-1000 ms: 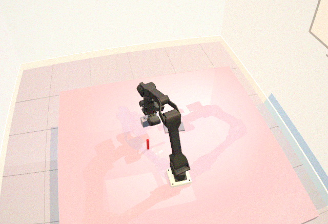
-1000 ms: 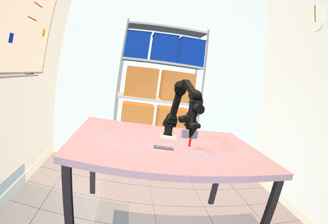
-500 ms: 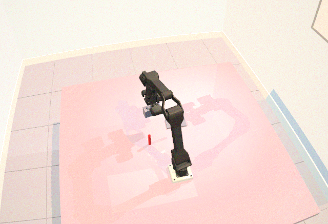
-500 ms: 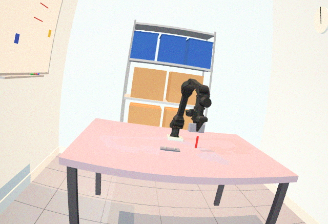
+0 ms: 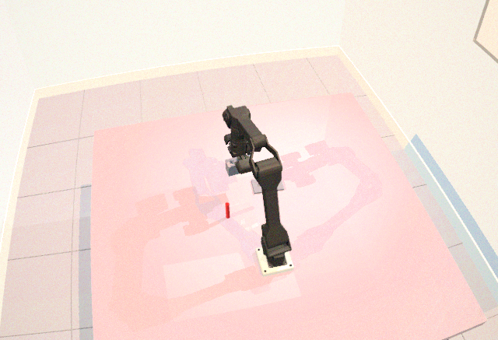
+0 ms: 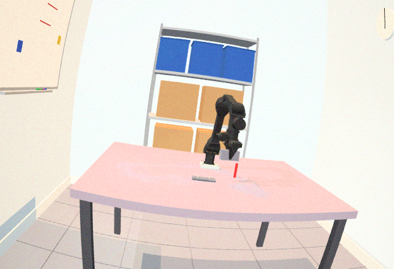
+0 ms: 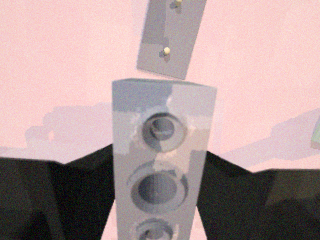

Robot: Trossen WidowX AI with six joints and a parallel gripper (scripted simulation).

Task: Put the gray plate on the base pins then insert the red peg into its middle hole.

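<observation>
The flat gray base is 12 cm below my gripper tip and 11 cm to the right of it. Also, from my gripper tip: gray plate: 3 cm above; red peg: 12 cm behind, 8 cm below, 7 cm to the left.
</observation>
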